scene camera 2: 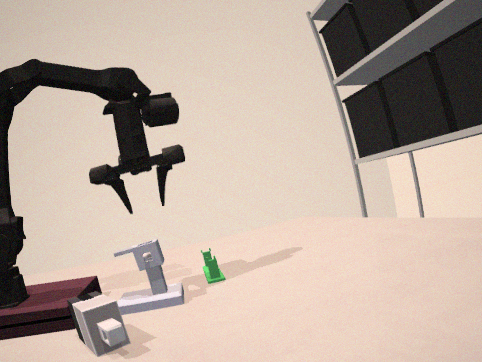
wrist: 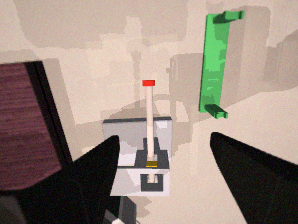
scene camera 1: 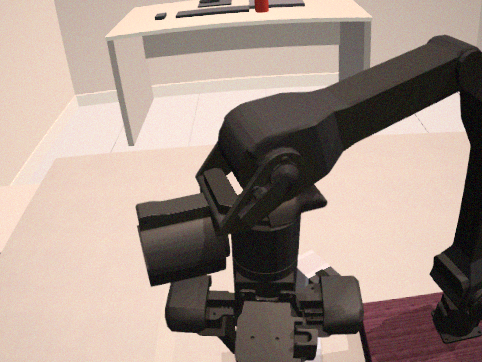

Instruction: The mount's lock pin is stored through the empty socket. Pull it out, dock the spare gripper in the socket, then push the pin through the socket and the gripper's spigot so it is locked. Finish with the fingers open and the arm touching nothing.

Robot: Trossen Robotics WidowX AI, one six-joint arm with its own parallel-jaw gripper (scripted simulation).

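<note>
My gripper (scene camera 2: 147, 210) (wrist: 164, 139) is open and holds nothing. A spare gripper is visible at (scene camera 2: 97, 318) and (scene camera 1: 310, 266). The wrist view contains a grey mount (wrist: 129, 180) and a green bracket (wrist: 217, 27).
</note>
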